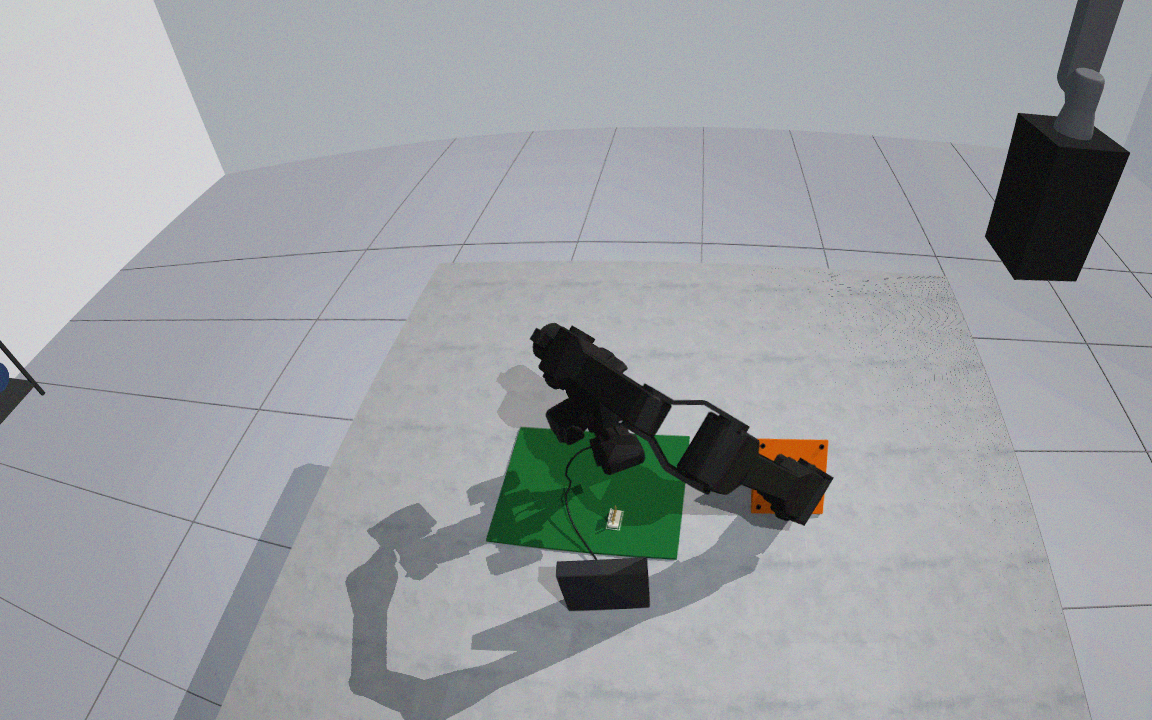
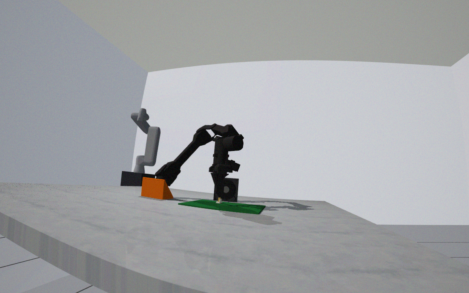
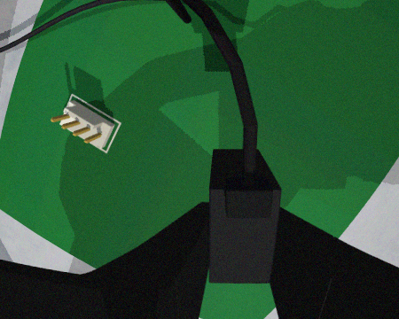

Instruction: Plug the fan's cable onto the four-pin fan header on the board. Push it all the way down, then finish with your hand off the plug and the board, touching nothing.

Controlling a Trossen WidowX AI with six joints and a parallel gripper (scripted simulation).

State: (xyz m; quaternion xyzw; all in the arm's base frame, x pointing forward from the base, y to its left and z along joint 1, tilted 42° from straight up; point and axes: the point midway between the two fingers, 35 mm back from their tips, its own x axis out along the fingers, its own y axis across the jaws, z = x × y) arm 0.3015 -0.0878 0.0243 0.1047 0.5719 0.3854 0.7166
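My gripper tip is 9 cm to the right of the white four-pin header, 6 cm above it and 1 cm past it. The rest, counted from my gripper tip: black fan: 22 cm to the left, 2 cm behind; green board: 8 cm below, 3 cm to the left, 3 cm ahead; black plug: 1 cm ahead, 1 cm above.
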